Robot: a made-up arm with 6 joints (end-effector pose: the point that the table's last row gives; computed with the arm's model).
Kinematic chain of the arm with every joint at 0, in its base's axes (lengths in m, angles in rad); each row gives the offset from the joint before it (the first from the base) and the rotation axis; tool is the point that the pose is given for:
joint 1: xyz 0 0 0.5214 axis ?
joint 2: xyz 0 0 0 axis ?
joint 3: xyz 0 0 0.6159 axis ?
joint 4: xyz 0 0 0 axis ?
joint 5: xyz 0.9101 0 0 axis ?
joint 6: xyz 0 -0.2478 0 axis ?
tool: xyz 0 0 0
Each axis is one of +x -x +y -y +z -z.
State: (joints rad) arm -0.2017 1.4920 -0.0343 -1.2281 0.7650 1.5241
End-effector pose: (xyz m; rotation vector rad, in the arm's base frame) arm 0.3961 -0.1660 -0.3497 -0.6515 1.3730 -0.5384
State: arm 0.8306 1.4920 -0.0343 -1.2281 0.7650 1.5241
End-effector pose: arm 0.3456 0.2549 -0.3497 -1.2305 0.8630 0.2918
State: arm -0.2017 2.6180 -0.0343 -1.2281 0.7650 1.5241
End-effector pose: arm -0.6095 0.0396 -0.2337 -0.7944 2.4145 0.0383
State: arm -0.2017 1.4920 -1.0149 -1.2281 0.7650 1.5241
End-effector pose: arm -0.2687 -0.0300 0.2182 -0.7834 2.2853 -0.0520
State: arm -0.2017 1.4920 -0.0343 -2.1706 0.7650 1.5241
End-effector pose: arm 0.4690 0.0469 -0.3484 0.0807 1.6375 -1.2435
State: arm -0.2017 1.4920 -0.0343 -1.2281 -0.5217 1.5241
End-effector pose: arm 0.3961 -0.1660 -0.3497 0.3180 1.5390 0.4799
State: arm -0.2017 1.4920 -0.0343 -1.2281 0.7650 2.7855
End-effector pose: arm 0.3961 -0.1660 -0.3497 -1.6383 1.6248 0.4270
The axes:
joint 1: +z
joint 2: +y
joint 3: -y
joint 4: -x
joint 5: -y
joint 6: -x

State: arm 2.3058 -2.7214 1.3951 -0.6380 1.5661 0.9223
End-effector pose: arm 0.7406 -0.5224 -0.7113 -1.3606 -0.7124 1.6036
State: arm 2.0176 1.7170 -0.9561 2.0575 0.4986 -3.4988
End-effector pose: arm -0.0597 -0.1437 -0.1747 -1.2690 1.4732 -0.8965
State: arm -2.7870 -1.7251 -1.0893 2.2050 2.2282 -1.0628
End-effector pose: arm 0.0462 -0.1395 1.1278 -0.3195 1.0345 -0.4825
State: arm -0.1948 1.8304 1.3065 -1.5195 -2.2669 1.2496
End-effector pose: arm 1.2332 -0.2563 -0.3063 0.7705 0.5995 1.9994
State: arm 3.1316 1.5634 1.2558 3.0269 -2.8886 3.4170
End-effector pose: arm -1.4942 -0.2313 0.2774 2.6484 -0.1242 0.7657
